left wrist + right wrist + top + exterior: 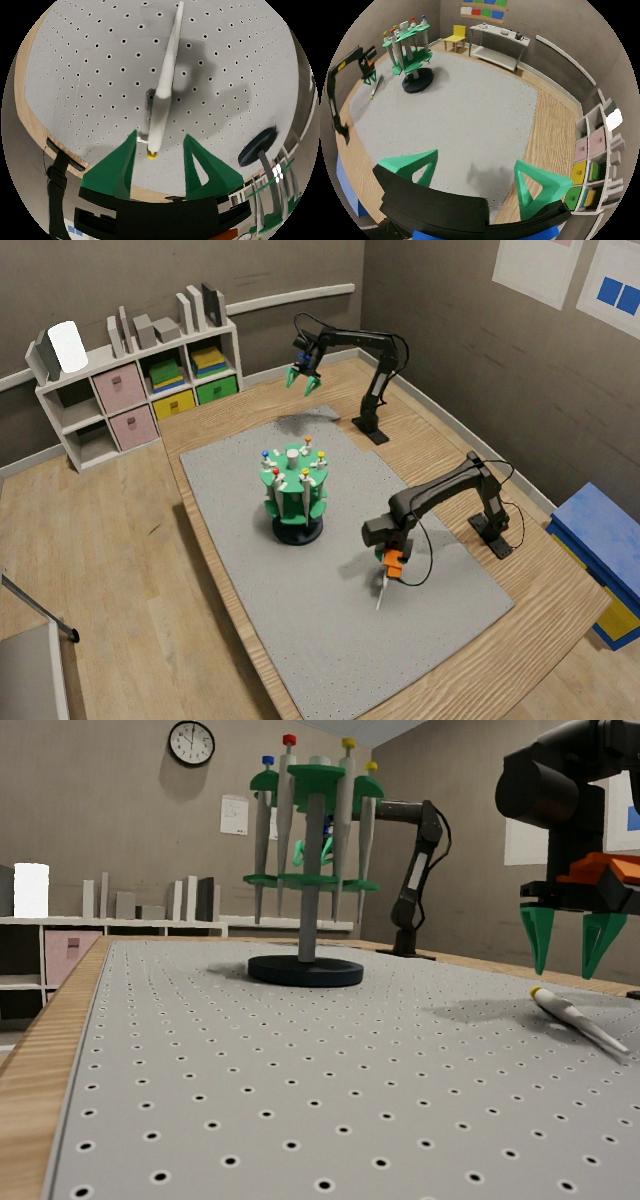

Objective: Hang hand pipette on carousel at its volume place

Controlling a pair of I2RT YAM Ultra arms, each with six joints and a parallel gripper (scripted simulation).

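Right now my left hand is 5 cm above the hand pipette, 2 cm to the right of it and 1 cm short of it.
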